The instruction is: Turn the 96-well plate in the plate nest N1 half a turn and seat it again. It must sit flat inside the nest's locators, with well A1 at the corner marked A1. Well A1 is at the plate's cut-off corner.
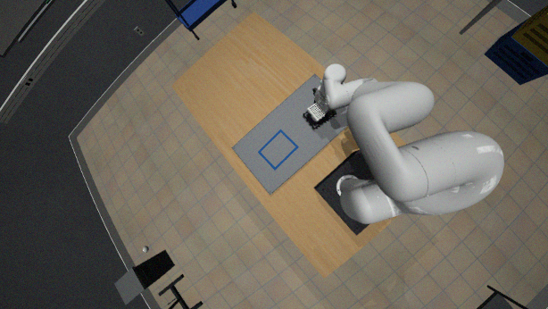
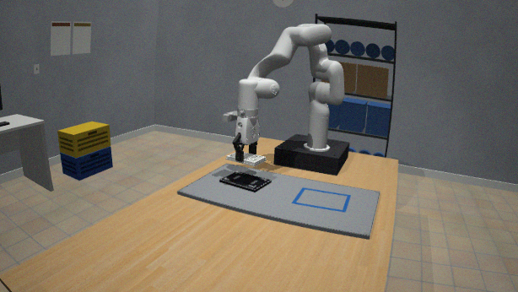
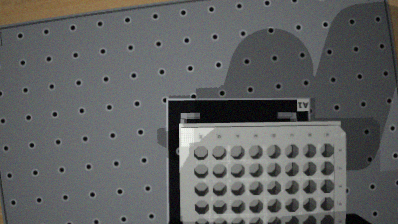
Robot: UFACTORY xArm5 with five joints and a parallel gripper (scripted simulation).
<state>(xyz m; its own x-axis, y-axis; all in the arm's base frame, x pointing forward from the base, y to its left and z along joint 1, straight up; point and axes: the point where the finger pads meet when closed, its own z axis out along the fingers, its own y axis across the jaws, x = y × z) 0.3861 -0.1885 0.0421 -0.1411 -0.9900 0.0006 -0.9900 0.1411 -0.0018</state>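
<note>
The white 96-well plate lies 1 cm below my hand. From my hand the other things lie so: black plate nest 10 cm below; then A1 mark 10 cm below, 7 cm to the right, 6 cm behind.
</note>
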